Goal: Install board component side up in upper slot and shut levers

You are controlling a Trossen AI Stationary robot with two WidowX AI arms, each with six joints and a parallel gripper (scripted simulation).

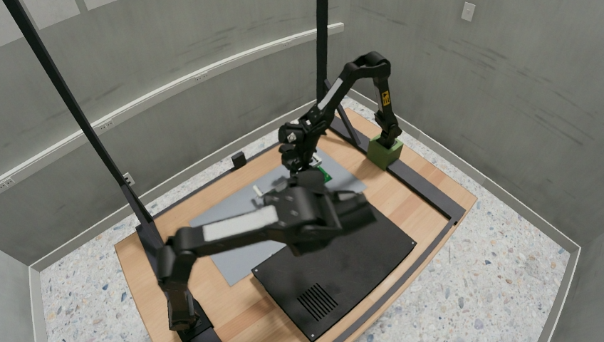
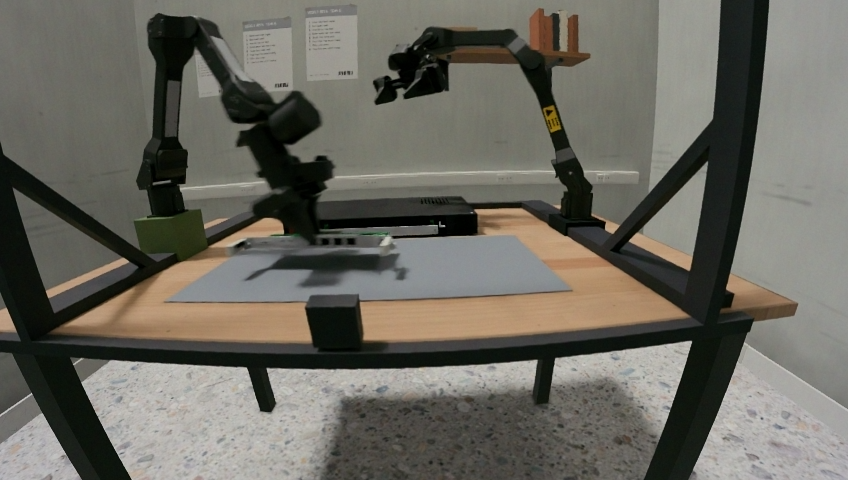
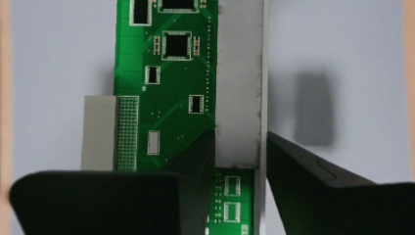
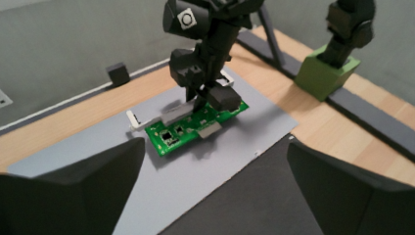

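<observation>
My left gripper is now 10 cm to the left of the grey mat, 9 cm above it and 1 cm short of it. The rest, counted from my left hand: black enclosure 28 cm ahead, 12 cm to the right, 5 cm below; then green board 3 cm below, 1 cm to the right, 1 cm behind.
</observation>
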